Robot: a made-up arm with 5 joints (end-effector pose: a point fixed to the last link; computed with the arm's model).
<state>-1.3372 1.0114 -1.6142 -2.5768 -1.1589</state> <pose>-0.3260 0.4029 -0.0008 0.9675 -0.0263 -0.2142 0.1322</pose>
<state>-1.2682 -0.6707 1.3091 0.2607 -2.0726</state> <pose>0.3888 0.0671 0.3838 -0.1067 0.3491 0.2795 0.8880</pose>
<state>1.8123 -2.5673 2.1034 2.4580 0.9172</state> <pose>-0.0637 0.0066 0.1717 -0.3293 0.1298 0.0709 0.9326</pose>
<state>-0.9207 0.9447 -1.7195 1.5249 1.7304</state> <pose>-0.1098 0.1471 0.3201 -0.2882 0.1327 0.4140 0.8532</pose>
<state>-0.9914 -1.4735 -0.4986 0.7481 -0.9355</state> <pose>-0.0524 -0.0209 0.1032 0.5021 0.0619 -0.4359 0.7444</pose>
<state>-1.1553 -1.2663 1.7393 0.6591 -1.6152</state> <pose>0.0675 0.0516 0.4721 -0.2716 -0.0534 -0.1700 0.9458</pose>
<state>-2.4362 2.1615 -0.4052 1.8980 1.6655</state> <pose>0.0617 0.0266 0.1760 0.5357 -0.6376 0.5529 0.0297</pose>
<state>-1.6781 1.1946 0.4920 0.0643 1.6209</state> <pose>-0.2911 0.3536 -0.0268 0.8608 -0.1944 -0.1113 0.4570</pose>
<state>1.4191 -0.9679 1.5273 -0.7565 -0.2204</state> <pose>0.3992 0.0951 0.0672 -0.5731 0.4387 0.5221 0.4544</pose>
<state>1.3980 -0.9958 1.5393 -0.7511 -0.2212</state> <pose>0.3929 0.1095 0.0676 -0.5779 0.4264 0.5322 0.4483</pose>
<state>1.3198 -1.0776 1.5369 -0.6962 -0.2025</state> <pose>0.3634 0.1491 0.0898 -0.5897 0.3544 0.5736 0.4444</pose>
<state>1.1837 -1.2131 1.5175 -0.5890 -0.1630</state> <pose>0.3031 0.1965 0.1427 -0.6030 0.2129 0.6309 0.4393</pose>
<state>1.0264 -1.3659 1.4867 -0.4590 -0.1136</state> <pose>0.2247 0.2170 0.2101 -0.6087 0.0371 0.6674 0.4273</pose>
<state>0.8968 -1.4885 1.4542 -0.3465 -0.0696</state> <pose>0.1575 0.2066 0.2610 -0.6064 -0.1124 0.6715 0.4107</pose>
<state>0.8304 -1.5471 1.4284 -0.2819 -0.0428</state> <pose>0.1237 0.1900 0.2834 -0.6013 -0.1924 0.6640 0.4007</pose>
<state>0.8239 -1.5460 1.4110 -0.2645 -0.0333</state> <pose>0.1210 0.1818 0.2865 -0.5967 -0.2078 0.6625 0.4023</pose>
